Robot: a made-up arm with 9 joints.
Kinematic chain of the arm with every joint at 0, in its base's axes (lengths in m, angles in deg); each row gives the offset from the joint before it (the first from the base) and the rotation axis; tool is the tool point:
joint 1: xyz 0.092 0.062 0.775 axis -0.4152 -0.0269 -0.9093
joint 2: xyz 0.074 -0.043 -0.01 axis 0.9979 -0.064 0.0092
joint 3: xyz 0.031 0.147 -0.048 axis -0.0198 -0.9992 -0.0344
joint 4: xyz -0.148 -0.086 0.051 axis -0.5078 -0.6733 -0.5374
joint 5: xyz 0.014 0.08 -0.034 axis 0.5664 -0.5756 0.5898
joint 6: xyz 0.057 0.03 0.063 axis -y
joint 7: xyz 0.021 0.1 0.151 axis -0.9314 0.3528 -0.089
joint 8: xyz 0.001 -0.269 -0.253 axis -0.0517 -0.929 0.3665
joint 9: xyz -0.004 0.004 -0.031 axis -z
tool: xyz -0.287 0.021 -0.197
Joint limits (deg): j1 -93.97..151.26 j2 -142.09..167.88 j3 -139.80..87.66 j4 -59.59..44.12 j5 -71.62..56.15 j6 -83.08..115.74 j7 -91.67..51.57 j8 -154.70..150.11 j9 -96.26..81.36
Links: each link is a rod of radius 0.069 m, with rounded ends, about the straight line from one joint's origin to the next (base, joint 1, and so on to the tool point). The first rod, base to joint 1, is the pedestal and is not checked.
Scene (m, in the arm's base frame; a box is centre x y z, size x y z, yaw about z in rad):
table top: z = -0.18
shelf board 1: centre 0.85 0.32 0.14 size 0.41 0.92 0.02 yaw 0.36
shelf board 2: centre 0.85 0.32 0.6 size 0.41 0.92 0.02 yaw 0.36
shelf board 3: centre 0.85 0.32 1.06 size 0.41 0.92 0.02 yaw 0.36
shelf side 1: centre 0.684 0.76 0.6 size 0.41 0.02 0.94 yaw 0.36
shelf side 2: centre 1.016 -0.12 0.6 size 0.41 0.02 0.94 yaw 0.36
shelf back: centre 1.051 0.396 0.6 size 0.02 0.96 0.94 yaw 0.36
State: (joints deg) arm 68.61 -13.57 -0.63 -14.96 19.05 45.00 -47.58 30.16 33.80
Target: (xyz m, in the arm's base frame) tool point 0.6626 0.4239 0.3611
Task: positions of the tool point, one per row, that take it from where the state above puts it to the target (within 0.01 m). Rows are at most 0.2 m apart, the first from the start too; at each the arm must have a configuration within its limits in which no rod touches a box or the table.
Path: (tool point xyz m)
1: 0.6889 0.2555 0.3889
2: 0.6626 0.4240 0.3612

